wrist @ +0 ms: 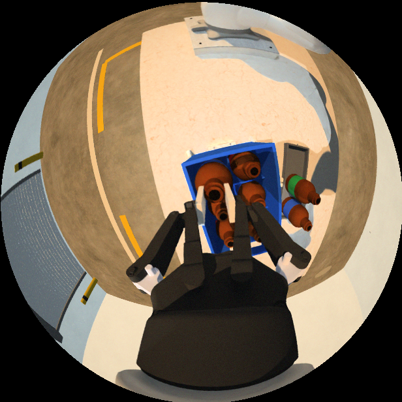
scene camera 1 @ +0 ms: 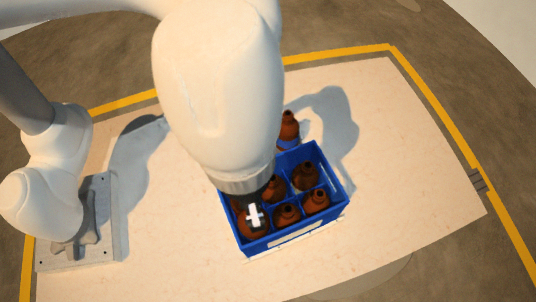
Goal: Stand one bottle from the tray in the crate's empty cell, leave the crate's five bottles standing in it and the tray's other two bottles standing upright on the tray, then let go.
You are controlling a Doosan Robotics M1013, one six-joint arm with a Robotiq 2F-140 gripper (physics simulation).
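Where they show: arm's base, link origin: (scene camera 1: pixel 74 222).
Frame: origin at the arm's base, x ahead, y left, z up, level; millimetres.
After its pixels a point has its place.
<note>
The gripper (scene camera 1: pixel 254 216) {y -197, x 568, z 150 mm} (wrist: pixel 214 196) is shut on the neck of a brown bottle (scene camera 1: pixel 245 228) {y -211, x 540, z 133 mm} (wrist: pixel 212 174). That bottle is upright in the crate's corner cell, with its lower part hidden; whether it touches the cell floor cannot be told. The blue crate (scene camera 1: pixel 250 249) {y -247, x 532, z 70 mm} (wrist: pixel 274 175) also holds other brown bottles (scene camera 1: pixel 305 175) {y -118, x 724, z 71 mm} (scene camera 1: pixel 316 201) {y -196, x 718, z 85 mm} (scene camera 1: pixel 286 216) {y -205, x 637, z 88 mm} (wrist: pixel 245 165) (wrist: pixel 252 192), some partly hidden by the gripper. A green-banded bottle (wrist: pixel 302 189) and a blue-banded bottle (scene camera 1: pixel 288 130) {y 38, x 742, z 51 mm} (wrist: pixel 296 212) stand upright at the grey tray (wrist: pixel 296 162).
The tray is beside the crate, mostly hidden behind it and the arm in the scene view. The robot base plate (scene camera 1: pixel 110 240) {y -91, x 128, z -11 mm} (wrist: pixel 235 51) is on the same pale table top (scene camera 1: pixel 400 165) {y -157, x 1085, z -64 mm} (wrist: pixel 175 100). The white arm (scene camera 1: pixel 220 90) {y -241, x 562, z 569 mm} hangs over the crate's left side.
</note>
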